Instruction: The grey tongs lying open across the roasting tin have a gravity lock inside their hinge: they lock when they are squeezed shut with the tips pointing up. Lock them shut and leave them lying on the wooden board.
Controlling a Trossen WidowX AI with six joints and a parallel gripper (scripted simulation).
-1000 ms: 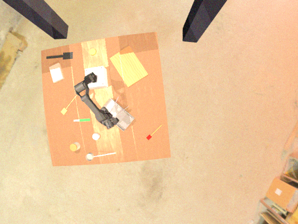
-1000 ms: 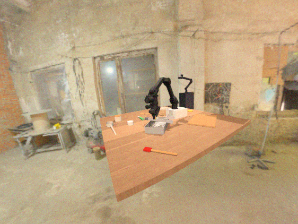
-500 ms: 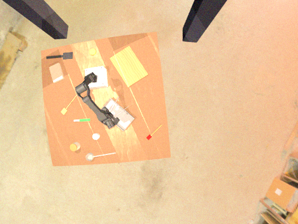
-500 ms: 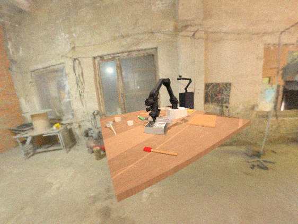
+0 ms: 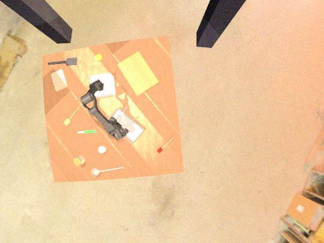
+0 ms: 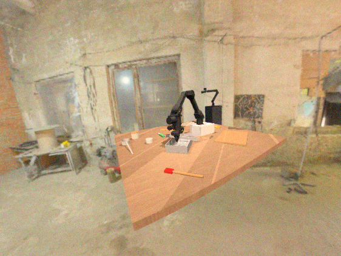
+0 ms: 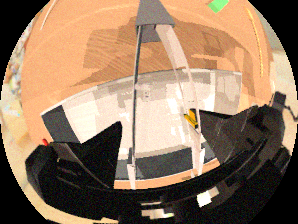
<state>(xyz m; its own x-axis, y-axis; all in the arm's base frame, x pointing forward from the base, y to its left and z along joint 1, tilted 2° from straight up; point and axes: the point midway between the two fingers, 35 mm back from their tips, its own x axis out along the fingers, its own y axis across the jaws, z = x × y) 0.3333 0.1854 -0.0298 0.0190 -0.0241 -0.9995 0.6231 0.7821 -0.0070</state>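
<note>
The grey roasting tin lies 40 mm to the left of my gripper tip and 10 mm behind it. From my gripper tip the other things lie so: black spatula: 630 mm to the right, 600 mm behind, 30 mm below; then wooden board: 490 mm behind, 120 mm to the left, 20 mm below; then pale block: 660 mm to the right, 410 mm behind, 20 mm below.
</note>
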